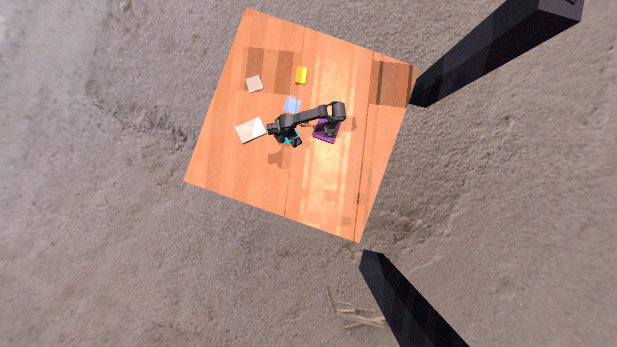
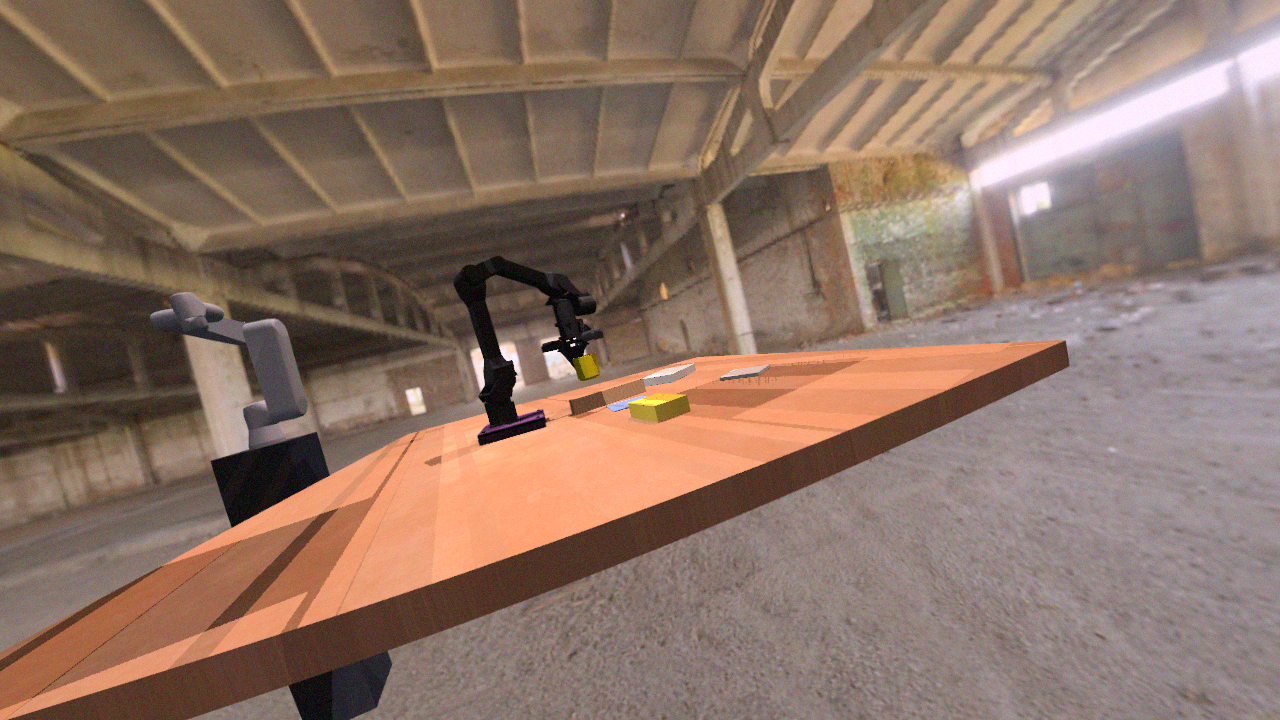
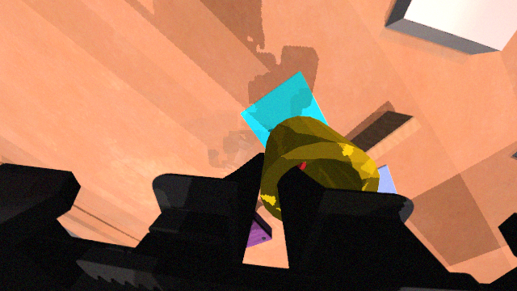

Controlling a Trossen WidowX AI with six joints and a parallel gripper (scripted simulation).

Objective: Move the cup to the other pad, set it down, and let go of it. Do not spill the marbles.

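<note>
My gripper tip is 2 cm short of the cyan pad, 1 cm to the left of it and 11 cm above it. Round my gripper tip: red marble 1 cm ahead, 4 cm to the right, 2 cm below; then low wooden bar 4 cm ahead, 12 cm to the right, 9 cm below; then yellow cup 2 cm ahead, 2 cm to the right.
</note>
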